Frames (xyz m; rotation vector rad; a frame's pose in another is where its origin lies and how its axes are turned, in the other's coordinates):
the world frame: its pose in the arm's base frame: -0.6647 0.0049 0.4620 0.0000 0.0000 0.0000
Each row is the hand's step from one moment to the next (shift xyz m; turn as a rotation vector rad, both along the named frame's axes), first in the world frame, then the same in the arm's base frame.
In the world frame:
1: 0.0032 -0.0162 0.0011 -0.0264 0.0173 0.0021
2: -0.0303 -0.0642 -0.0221 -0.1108 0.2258 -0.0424
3: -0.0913 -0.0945 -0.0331 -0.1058 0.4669 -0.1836
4: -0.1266 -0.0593 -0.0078 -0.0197 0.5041 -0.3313
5: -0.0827 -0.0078 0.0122 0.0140 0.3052 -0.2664
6: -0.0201 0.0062 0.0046 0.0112 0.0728 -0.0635
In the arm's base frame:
1: 0.0032 -0.0162 0.0011 -0.0264 0.0173 0.0021
2: -0.0303 -0.0642 -0.0221 -0.1108 0.2258 -0.0424
3: -0.0913 -0.0945 -0.0331 -0.1058 0.4669 -0.1836
4: -0.1266 -0.0593 -0.0078 -0.0197 0.5041 -0.3313
5: -0.0827 -0.0078 0.0122 0.0140 0.3052 -0.2664
6: -0.0201 0.0062 0.0046 0.0112 0.0728 -0.0635

